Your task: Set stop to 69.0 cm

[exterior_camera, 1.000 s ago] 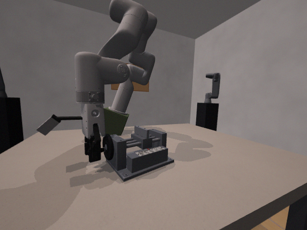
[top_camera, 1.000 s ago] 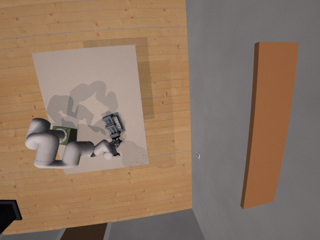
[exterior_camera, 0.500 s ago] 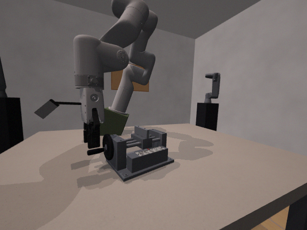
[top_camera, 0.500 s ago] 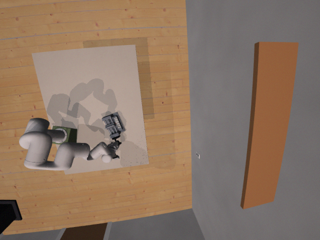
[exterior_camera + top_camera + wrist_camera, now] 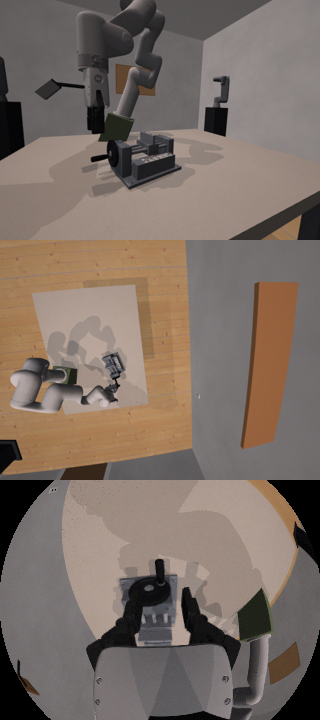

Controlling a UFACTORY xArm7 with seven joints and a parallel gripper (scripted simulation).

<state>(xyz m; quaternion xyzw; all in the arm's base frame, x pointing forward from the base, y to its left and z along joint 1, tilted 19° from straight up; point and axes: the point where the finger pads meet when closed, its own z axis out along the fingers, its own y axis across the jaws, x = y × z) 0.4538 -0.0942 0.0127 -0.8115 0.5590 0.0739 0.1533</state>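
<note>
Right now my hand is 160 mm to the right of the sliding stop block, 70 mm above it and 30 mm past it.
</note>
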